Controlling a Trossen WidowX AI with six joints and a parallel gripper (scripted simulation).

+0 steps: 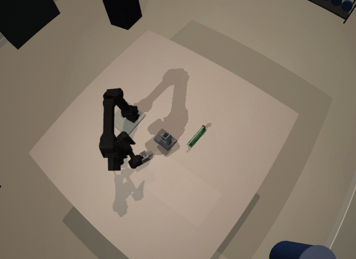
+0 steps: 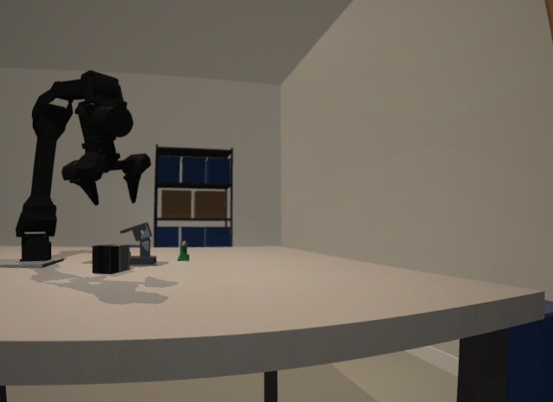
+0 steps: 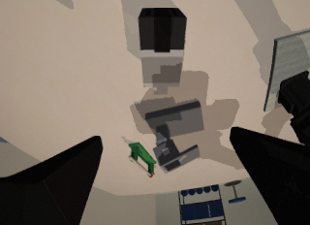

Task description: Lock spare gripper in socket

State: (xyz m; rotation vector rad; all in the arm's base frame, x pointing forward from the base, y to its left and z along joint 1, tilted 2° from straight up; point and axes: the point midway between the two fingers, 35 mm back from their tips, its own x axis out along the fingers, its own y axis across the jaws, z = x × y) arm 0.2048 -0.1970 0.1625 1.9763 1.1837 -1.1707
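Right now the spare gripper is 120 mm below my gripper tip. Round my gripper tip: green cradle: 190 mm ahead, 260 mm to the left, 120 mm below; grey mount: 50 mm ahead, 160 mm to the left, 100 mm below.
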